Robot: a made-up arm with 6 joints. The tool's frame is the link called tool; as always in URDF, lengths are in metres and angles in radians.
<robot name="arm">
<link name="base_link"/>
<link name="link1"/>
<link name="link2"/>
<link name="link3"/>
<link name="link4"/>
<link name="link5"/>
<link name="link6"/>
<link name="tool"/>
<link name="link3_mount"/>
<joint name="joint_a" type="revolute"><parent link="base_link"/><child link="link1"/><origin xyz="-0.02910 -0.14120 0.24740"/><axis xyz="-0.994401 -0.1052 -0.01"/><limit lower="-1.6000" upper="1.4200"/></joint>
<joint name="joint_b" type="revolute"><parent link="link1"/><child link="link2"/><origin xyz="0.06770 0.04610 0.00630"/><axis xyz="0 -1 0"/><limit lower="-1.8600" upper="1.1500"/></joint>
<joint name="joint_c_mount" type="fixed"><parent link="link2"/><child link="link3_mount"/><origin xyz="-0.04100 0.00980 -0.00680"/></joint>
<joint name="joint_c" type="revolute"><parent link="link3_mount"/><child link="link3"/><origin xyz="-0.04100 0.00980 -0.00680"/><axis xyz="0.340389 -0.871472 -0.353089"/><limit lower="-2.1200" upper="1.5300"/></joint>
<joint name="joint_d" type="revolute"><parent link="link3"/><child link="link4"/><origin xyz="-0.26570 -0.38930 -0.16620"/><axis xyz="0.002 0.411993 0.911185"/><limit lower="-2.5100" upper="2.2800"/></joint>
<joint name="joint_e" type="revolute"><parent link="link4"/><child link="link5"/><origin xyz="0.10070 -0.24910 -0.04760"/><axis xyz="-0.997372 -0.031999 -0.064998"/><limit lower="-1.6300" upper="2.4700"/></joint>
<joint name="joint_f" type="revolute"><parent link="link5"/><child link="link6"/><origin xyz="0.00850 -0.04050 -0.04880"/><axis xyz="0 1 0"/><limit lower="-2.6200" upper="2.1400"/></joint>
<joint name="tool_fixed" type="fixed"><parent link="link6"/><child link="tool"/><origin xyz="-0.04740 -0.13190 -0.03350" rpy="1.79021 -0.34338 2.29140"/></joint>
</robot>
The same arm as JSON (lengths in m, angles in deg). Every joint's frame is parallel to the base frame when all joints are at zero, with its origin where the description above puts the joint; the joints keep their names.
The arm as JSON. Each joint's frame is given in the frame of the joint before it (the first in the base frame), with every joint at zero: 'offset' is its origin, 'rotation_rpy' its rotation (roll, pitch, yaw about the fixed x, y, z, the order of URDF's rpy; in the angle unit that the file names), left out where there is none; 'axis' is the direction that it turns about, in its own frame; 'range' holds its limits. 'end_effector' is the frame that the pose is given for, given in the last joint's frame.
{"length_unit": "m", "angle_unit": "deg", "chain": [
  {"id": "joint_a", "offset": [-0.0291, -0.1412, 0.2474], "axis": [-0.994401, -0.1052, -0.01], "range": [-91.67, 81.36]},
  {"id": "joint_b", "offset": [0.0677, 0.0461, 0.0063], "axis": [0.0, -1.0, 0.0], "range": [-106.57, 65.89]},
  {"id": "joint_c", "offset": [-0.082, 0.0196, -0.0136], "axis": [0.340389, -0.871472, -0.353089], "range": [-121.47, 87.66]},
  {"id": "joint_d", "offset": [-0.2657, -0.3893, -0.1662], "axis": [0.002, 0.411993, 0.911185], "range": [-143.81, 130.63]},
  {"id": "joint_e", "offset": [0.1007, -0.2491, -0.0476], "axis": [-0.997372, -0.031999, -0.064998], "range": [-93.39, 141.52]},
  {"id": "joint_f", "offset": [0.0085, -0.0405, -0.0488], "axis": [0.0, 1.0, 0.0], "range": [-150.11, 122.61]}
], "end_effector": {"offset": [-0.0474, -0.1319, -0.0335], "rotation_rpy": [102.57, -19.67, 131.29]}}

